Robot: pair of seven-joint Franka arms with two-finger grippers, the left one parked.
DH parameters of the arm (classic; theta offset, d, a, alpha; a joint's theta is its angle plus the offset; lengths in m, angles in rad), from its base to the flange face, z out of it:
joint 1: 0 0.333 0 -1.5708
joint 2: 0 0 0 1.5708
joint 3: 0 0.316 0.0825 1.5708
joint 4: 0 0 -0.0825 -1.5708
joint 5: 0 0.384 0 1.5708
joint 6: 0 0 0.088 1.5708
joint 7: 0 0.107 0 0
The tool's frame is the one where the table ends.
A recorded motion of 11 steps. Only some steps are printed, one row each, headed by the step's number.
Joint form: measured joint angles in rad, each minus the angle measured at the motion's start. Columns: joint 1, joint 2, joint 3, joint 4, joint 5, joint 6, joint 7.
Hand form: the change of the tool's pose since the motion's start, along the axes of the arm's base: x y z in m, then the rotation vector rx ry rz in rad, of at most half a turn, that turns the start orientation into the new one. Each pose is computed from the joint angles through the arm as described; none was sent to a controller.
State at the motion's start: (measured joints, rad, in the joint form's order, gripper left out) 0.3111 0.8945 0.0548 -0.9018 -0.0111 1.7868 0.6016
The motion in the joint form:
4: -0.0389 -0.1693 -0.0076 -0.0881 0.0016 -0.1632 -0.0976
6: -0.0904 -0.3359 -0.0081 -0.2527 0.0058 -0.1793 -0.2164
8: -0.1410 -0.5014 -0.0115 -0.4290 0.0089 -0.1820 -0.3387
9: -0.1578 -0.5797 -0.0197 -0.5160 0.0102 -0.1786 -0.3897
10: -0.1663 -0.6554 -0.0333 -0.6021 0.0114 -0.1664 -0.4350
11: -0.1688 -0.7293 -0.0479 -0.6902 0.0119 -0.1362 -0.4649
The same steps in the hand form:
4: -0.0250 -0.0410 0.0732 -0.0305 0.0736 0.0607
6: -0.0498 -0.0838 0.1154 -0.0271 0.0862 0.1318
8: -0.0825 -0.1261 0.1461 -0.0237 0.0981 0.2033
9: -0.1007 -0.1443 0.1568 -0.0238 0.1028 0.2304
10: -0.1191 -0.1600 0.1653 -0.0239 0.1006 0.2542
11: -0.1370 -0.1723 0.1716 -0.0241 0.0844 0.2671

